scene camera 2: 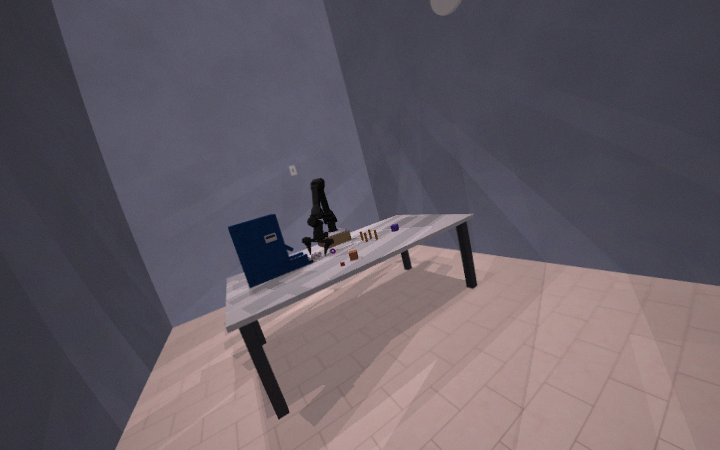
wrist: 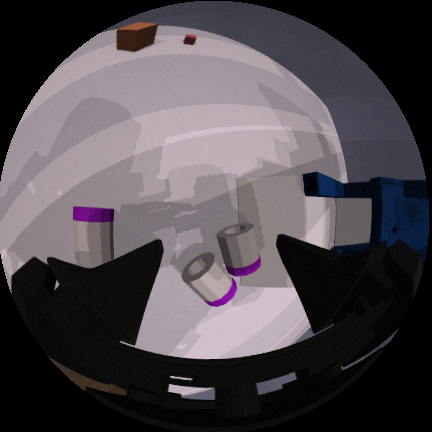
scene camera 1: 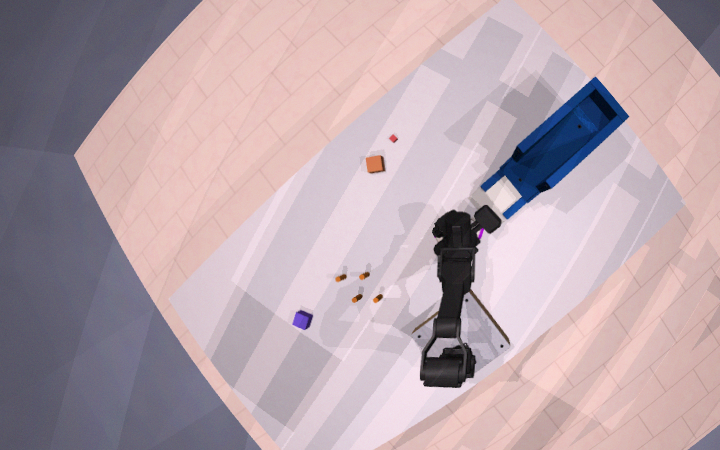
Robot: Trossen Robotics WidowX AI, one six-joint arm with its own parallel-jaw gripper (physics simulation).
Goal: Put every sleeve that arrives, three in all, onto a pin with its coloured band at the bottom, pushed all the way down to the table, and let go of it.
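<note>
In the wrist view, two pale grey sleeves (wrist: pixel 240 249) (wrist: pixel 204 281) sit close together, grey open ends up and to the left, purple bands at the lower right. A third sleeve (wrist: pixel 93 237) is farther left, its purple band at the far end; scene camera 2 shows that band end as a ring (scene camera 2: pixel 330 251). A purple band (scene camera 1: pixel 481 233) shows beside the arm in scene camera 1. My gripper (wrist: pixel 220 243) (scene camera 2: pixel 318 254) is open and empty above the pair; its fingertips are hidden in scene camera 1. Several upright orange-brown pins (scene camera 1: pixel 340 277) (scene camera 2: pixel 375 234) bear no sleeves.
A blue chute (scene camera 1: pixel 557 117) (scene camera 2: pixel 257 249) (wrist: pixel 407 212) ends beside the sleeves at a pale plate (wrist: pixel 272 230). An orange block (scene camera 1: pixel 374 163) (scene camera 2: pixel 353 255) (wrist: pixel 136 37), small red cube (scene camera 1: pixel 393 138) (scene camera 2: pixel 342 263) (wrist: pixel 190 39) and purple block (scene camera 1: pixel 302 319) (scene camera 2: pixel 394 227) stand on the table. A brown board (scene camera 2: pixel 339 238) stands near the arm base.
</note>
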